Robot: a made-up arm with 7 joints.
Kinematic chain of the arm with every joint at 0, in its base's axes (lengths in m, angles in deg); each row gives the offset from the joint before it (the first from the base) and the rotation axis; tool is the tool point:
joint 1: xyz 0 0 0.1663 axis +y
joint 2: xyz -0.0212 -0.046 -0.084 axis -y
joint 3: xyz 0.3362 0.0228 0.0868 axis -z
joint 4: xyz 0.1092 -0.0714 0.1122 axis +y
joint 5: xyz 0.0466 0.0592 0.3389 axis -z
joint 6: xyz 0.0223 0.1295 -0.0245 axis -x
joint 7: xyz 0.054 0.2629 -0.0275 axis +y
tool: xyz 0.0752 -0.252 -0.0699
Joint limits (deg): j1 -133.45..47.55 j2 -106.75..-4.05 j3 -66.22..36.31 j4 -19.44..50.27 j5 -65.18..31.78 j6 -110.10..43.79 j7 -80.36..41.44
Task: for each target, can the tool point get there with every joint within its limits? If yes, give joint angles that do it. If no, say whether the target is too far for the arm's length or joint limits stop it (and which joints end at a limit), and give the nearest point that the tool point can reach.
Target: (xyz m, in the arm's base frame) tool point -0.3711 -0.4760 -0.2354
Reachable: no: joint limits stop it (at a limit: joint 1, joint 3, joint 4, joint 5, joint 6) | nearest point -0.5033 -0.2912 -0.3971 | short by 0.279 m
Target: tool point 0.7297 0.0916 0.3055
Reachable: yes | joints -24.43 -29.90 -1.13 31.76 -11.55 23.77 11.56
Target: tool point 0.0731 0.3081 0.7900
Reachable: yes | joints -105.47 -60.81 -28.99 30.90 -50.87 -62.82 -7.24
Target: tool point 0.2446 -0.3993 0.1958
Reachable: no: joint limits stop it (at a limit: joint 1, joint 3, joint 4, joint 5, joint 7) | nearest point 0.3681 -0.0782 0.2229 | short by 0.345 m
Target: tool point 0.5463 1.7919 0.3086
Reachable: no: too far | nearest point 0.5463 0.5469 0.3086 | short by 1.245 m
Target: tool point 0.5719 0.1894 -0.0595
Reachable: yes | joints 20.04 -40.06 -4.54 -11.64 -48.06 10.65 -24.74
